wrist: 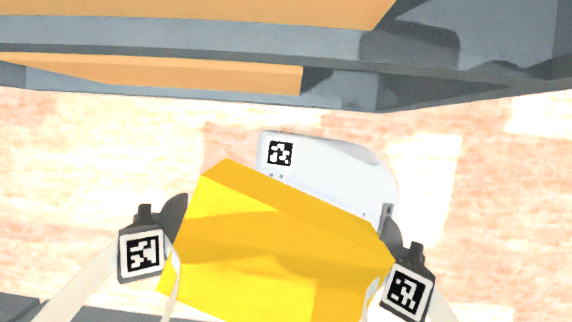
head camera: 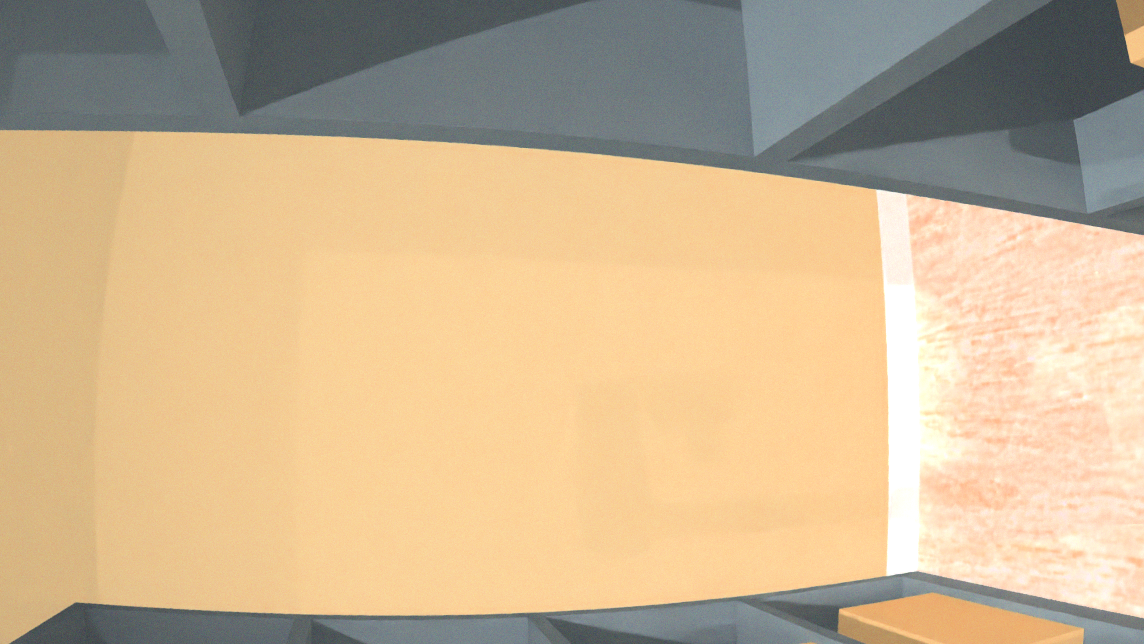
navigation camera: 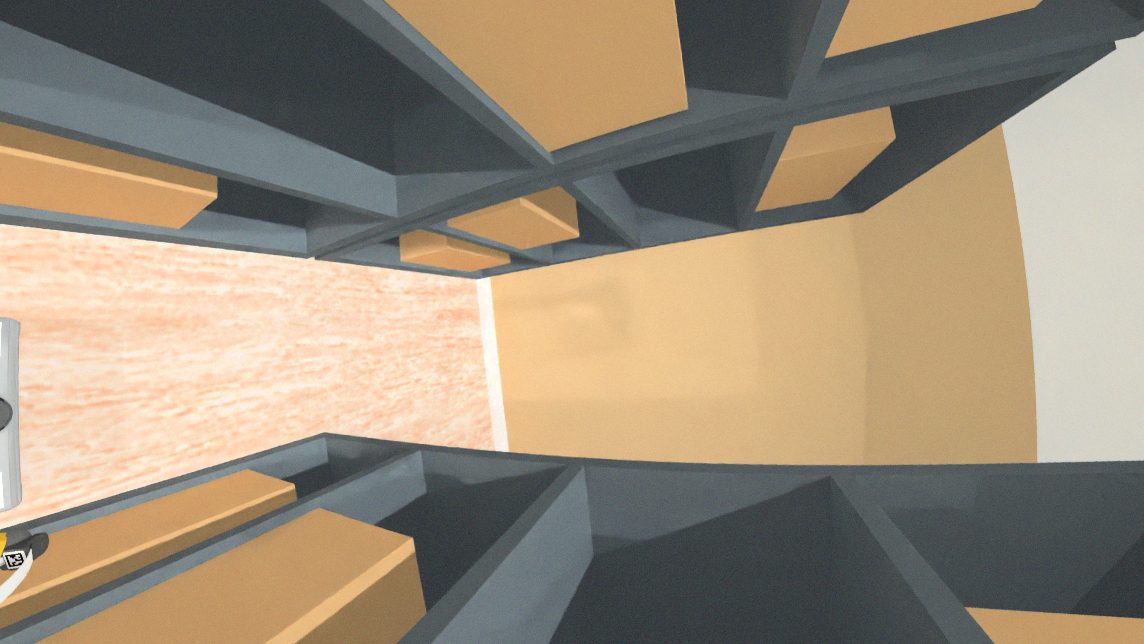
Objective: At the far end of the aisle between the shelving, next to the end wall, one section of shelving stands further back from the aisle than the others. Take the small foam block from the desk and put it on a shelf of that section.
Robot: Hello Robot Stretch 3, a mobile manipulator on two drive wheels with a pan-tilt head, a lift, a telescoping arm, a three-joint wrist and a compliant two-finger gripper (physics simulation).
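Frame: origin at the robot's base, x ahead, y left, z up, level; centimetres.
Seen in the pictures: gripper, fingertip midpoint: [wrist: 280, 228].
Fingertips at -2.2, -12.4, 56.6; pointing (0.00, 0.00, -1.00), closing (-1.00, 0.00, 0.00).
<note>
Offsets run from my fingertips to a thing's middle, as dx, dy, dz. "spot": to the spot under its first point.
My gripper [wrist: 280, 228] is shut on the yellow foam block {+0.1, +0.3, +3.0} [wrist: 280, 250], which sits between its two fingertips in the wrist view. A finger and a sliver of the block [navigation camera: 2, 545] show at the left edge of the navigation view. Grey shelving stands on both sides of the aisle. One row's far section {spot: +156.0, +63.9, +64.6} [navigation camera: 688, 228] [head camera: 424, 615] reaches the tan end wall [navigation camera: 680, 360] [head camera: 480, 360]. On the other side, the front edge of the shelving {spot: +66.3, -7.2, +68.1} [navigation camera: 720, 472] [head camera: 480, 136] ends short of that wall. I cannot tell which section is set back. The desk does not show.
Large orange-brown boxes [navigation camera: 240, 584] [navigation camera: 512, 224] [head camera: 960, 616] stand in several compartments. In the wrist view, shelving [wrist: 200, 35] runs along the top, and a grey edge [wrist: 110, 314] shows at the bottom. The white robot base [wrist: 335, 170] is below the block.
</note>
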